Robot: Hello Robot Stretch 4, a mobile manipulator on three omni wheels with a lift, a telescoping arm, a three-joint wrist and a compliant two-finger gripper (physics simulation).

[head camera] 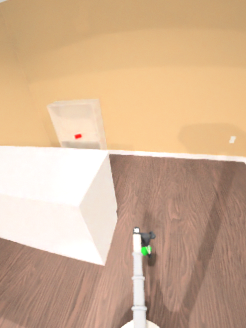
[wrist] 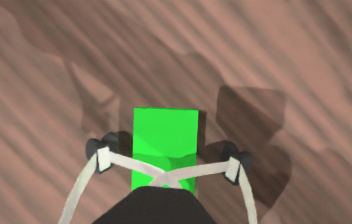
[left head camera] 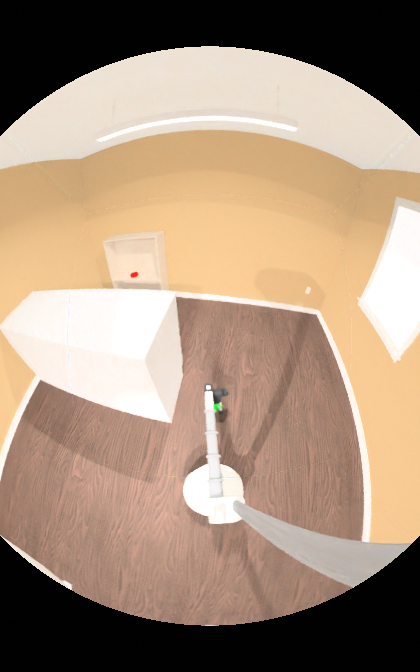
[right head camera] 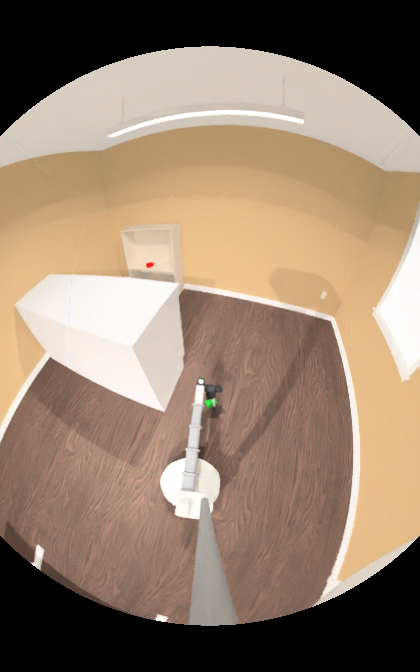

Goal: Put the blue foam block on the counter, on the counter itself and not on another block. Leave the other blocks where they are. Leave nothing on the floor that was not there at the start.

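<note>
The blue foam block does not show in any view. The long white counter stands left of the arm, and no block shows on its visible top. A green block lies on the wooden floor right of the counter's end. My gripper is open and points down over the green block, one finger to each side of it with a gap. The gripper's dark body hides the block's near end in the wrist view.
A pale shelf unit stands against the far wall behind the counter, with a red block in it. The counter's end face is close to the left of the gripper. A window is on the right wall.
</note>
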